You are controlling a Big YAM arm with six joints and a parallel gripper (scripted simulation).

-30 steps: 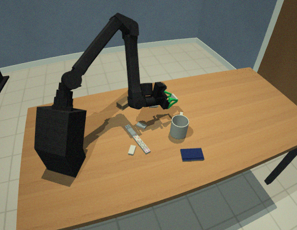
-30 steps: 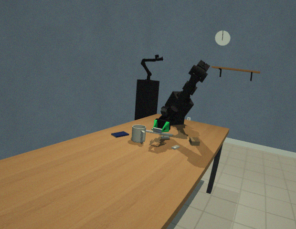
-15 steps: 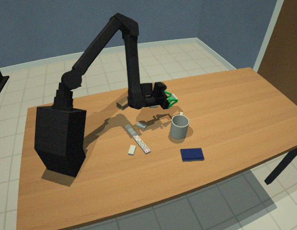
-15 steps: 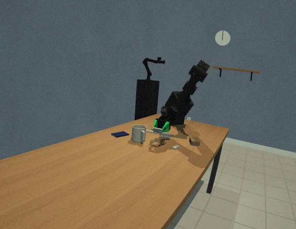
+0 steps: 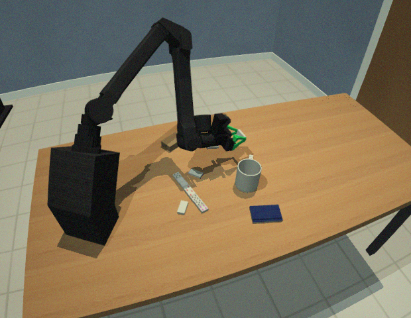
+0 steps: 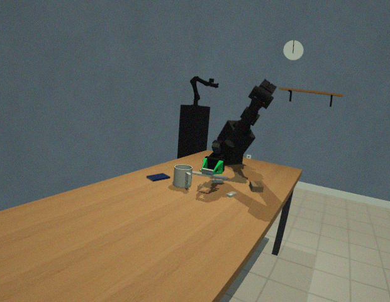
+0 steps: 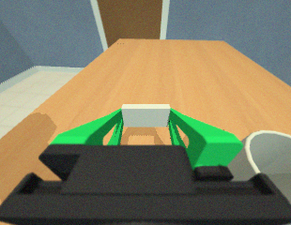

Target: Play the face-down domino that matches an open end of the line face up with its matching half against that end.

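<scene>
The grey tile is 120 mm below my hand, 100 mm behind it and 90 mm to the left of it. The rest, counted from my hand: brown block: 280 mm behind, 130 mm to the left, 110 mm below.
</scene>
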